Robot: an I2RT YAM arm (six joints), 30 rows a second.
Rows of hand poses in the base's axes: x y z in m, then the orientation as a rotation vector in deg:
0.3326, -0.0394, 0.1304, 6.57, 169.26, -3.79
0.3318, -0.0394, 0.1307, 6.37, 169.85, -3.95
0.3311, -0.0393, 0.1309, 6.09, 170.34, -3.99
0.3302, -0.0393, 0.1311, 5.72, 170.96, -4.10
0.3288, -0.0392, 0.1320, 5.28, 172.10, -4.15
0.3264, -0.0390, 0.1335, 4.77, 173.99, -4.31
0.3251, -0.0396, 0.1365, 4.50, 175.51, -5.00
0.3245, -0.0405, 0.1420, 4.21, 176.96, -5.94
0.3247, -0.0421, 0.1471, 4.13, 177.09, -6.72
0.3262, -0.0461, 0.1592, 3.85, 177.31, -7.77
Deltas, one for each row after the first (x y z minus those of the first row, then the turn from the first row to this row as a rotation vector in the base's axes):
-0.0008, 0.0000, 0.0003, -0.09, 0.59, 0.13
-0.0015, 0.0001, 0.0005, -0.11, 1.08, 0.31
-0.0024, 0.0001, 0.0007, -0.17, 1.70, 0.55
-0.0038, 0.0002, 0.0016, -0.17, 2.83, 0.84
-0.0062, 0.0004, 0.0031, -0.21, 4.72, 1.17
-0.0075, -0.0002, 0.0061, -0.59, 6.27, 1.30
-0.0081, -0.0011, 0.0116, -1.13, 7.76, 1.42
-0.0079, -0.0027, 0.0167, -1.63, 7.94, 1.43
-0.0064, -0.0067, 0.0288, -2.31, 8.22, 1.54

